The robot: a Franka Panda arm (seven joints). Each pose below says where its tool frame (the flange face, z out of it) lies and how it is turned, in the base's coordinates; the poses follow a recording.
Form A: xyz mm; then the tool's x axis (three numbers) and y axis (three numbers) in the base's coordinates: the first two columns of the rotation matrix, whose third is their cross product.
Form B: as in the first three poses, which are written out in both.
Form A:
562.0 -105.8 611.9 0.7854 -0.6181 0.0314 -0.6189 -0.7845 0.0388
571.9 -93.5 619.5 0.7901 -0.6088 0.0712 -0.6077 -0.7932 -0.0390
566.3 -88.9 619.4 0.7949 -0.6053 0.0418 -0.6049 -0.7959 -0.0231
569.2 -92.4 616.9 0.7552 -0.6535 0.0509 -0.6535 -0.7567 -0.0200
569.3 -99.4 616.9 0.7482 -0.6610 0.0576 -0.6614 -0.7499 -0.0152
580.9 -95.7 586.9 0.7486 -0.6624 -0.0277 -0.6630 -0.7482 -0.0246
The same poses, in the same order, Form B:
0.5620 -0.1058 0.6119 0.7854 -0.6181 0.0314 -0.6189 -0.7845 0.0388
0.5719 -0.0935 0.6195 0.7901 -0.6088 0.0712 -0.6077 -0.7932 -0.0390
0.5663 -0.0889 0.6194 0.7949 -0.6053 0.0418 -0.6049 -0.7959 -0.0231
0.5692 -0.0924 0.6169 0.7552 -0.6535 0.0509 -0.6535 -0.7567 -0.0200
0.5693 -0.0994 0.6169 0.7482 -0.6610 0.0576 -0.6614 -0.7499 -0.0152
0.5809 -0.0957 0.5869 0.7486 -0.6624 -0.0277 -0.6630 -0.7482 -0.0246

